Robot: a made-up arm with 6 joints.
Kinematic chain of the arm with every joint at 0, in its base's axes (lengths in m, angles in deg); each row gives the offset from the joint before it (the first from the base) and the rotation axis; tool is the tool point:
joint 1: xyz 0 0 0.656 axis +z
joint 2: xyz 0.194 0 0 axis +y
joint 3: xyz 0 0 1.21 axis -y
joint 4: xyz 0 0 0.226 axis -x
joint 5: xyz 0.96 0 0 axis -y
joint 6: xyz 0.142 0 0 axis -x
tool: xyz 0 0 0
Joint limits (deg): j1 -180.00..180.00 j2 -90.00..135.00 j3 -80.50..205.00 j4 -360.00..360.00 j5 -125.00..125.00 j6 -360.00..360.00
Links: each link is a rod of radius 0.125 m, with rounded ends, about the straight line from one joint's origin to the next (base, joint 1, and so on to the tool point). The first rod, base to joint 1, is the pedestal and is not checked.
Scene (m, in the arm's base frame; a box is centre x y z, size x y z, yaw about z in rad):
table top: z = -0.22
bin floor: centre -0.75 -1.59 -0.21 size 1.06 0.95 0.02 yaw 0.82
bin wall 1: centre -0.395 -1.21 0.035 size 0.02 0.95 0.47 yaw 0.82
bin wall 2: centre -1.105 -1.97 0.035 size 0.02 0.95 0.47 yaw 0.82
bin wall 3: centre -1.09 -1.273 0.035 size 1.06 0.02 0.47 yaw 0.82
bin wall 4: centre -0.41 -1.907 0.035 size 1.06 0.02 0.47 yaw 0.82
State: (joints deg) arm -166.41 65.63 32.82 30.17 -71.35 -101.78
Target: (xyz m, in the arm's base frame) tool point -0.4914 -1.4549 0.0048
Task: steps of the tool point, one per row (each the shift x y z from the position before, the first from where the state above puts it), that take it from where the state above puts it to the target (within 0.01 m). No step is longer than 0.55 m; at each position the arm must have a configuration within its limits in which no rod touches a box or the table.
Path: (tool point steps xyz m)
1: 0.1784 -0.4731 -0.0657
2: 0.2821 -0.4147 -0.0638
3: 0.3674 -0.3331 -0.0626
4: 0.4302 -0.2349 -0.0601
5: 0.1379 0.1138 -0.1954
6: 0.1376 0.1544 -0.1509
7: 0.1298 0.1842 -0.0993

